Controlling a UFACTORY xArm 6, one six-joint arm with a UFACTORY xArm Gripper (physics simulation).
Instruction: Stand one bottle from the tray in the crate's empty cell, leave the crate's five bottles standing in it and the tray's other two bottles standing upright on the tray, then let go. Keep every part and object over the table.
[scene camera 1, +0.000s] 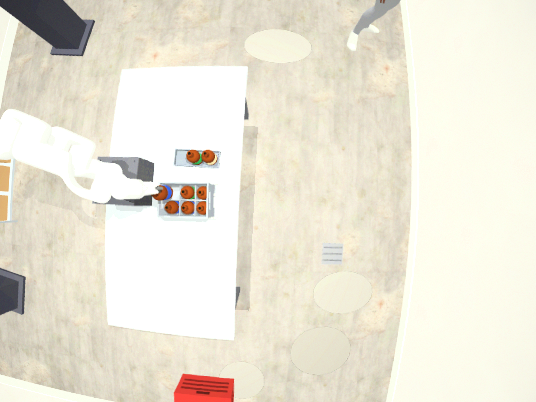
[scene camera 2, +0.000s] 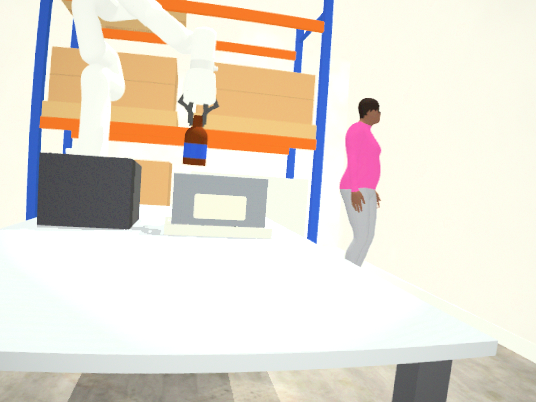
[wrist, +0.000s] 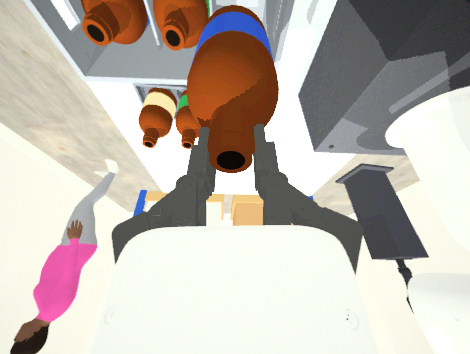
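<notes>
My gripper is shut on the neck of a brown bottle with a blue label. The bottle hangs nearly upright, its bottom above the rim of the grey crate, at the crate's end nearest the arm. The empty cell shows beside the held bottle in scene camera 1. Five bottles stand in the other cells. On the tray, a green-labelled bottle and a cream-labelled bottle stand upright.
A dark block stands on the white table, close beside the crate. The tray lies a short gap from the crate's other side. A shelf rack and a person are beyond the table.
</notes>
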